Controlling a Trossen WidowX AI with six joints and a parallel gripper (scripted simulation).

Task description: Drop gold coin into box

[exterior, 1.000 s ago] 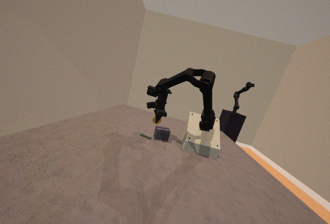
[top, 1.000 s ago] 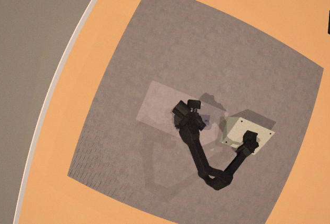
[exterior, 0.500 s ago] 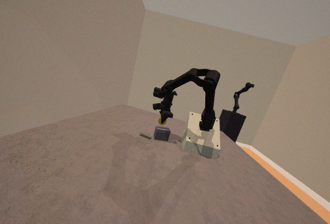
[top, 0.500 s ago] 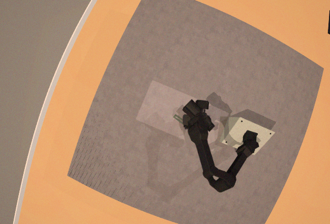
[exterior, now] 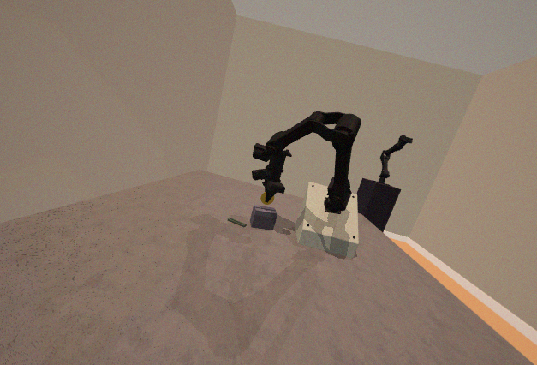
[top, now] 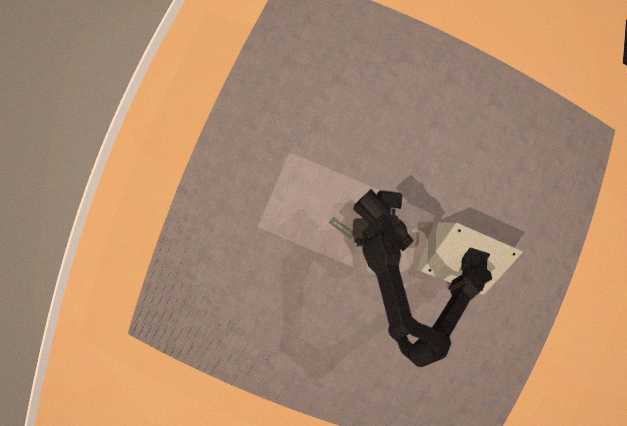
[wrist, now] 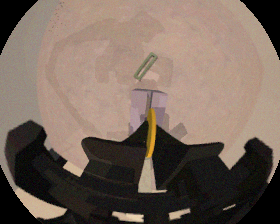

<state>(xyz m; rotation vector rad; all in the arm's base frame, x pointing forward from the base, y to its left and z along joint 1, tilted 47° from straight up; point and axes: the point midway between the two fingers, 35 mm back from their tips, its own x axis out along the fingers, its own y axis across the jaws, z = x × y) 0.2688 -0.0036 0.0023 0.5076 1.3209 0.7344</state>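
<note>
My gripper tip is 2 cm below the gold coin.
</note>
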